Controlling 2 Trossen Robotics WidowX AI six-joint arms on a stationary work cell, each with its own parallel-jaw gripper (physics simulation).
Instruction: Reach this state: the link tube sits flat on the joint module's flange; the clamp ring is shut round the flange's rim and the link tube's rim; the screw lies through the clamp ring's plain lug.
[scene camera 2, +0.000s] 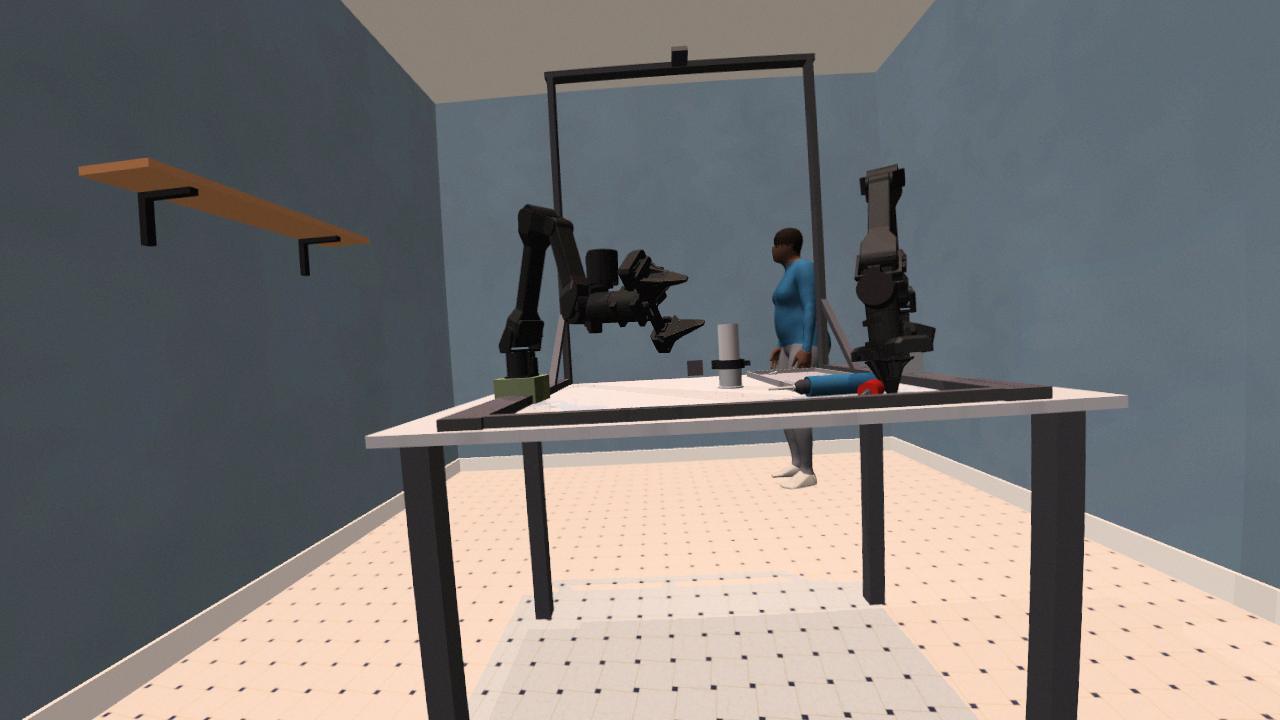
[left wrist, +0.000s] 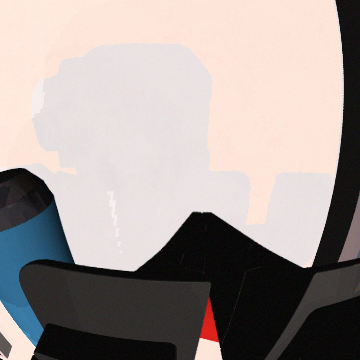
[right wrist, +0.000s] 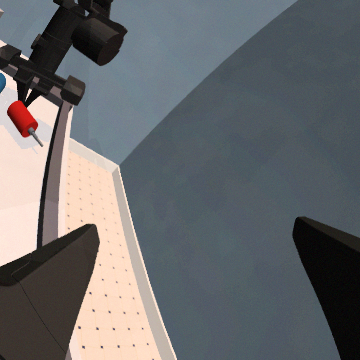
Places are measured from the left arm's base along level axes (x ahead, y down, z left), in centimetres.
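Where they show: left gripper, fingertip midpoint: (left wrist: 200, 221) (right wrist: 19, 112); right gripper, fingertip midpoint: (scene camera 2: 696, 301) (right wrist: 198, 232); right arm's base at its link origin: (scene camera 2: 522, 377).
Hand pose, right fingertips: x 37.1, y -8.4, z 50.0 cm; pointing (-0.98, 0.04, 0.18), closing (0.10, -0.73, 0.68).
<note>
Each offset is from my right fingertips to the top centre of the thing. "*": to the spot under its first point.
In the scene view, the pale link tube @[dx +1.7, dy +2.6, dz -40.2 cm] (scene camera 2: 728, 342) stands upright above a pale lower part, apparently the joint module @[dx +1.7, dy +12.2, dz -40.2 cm] (scene camera 2: 730, 379). The black clamp ring @[* dx +0.7, dy +12.6, dz -36.6 cm] (scene camera 2: 731, 364) is around the column between them; whether it is shut is too small to tell. A red cylinder with a thin grey shaft, apparently the screw @[dx -26.6, dy +15.2, dz -15.7 cm] (scene camera 2: 867, 387) (left wrist: 210, 327) (right wrist: 22, 119), lies tilted at the left fingertips, partly hidden behind the fingers in the left wrist view. My left gripper (scene camera 2: 890, 387) (left wrist: 200, 221) (right wrist: 19, 112) is shut, low over the table, with nothing between its fingers. My right gripper (scene camera 2: 695, 300) (right wrist: 198, 232) is open and empty, raised left of the tube.
A blue-handled screwdriver @[* dx -21.7, dy +16.4, dz -21.7 cm] (scene camera 2: 836, 385) (left wrist: 19, 250) lies beside the red piece. Dark rails (scene camera 2: 716, 410) (right wrist: 48, 200) edge the table. A green block @[dx +47.9, dy +12.7, dz -17.2 cm] (scene camera 2: 521, 387) sits at the right arm's base. A person (scene camera 2: 793, 304) stands behind the table, between the tube and the left arm in the picture.
</note>
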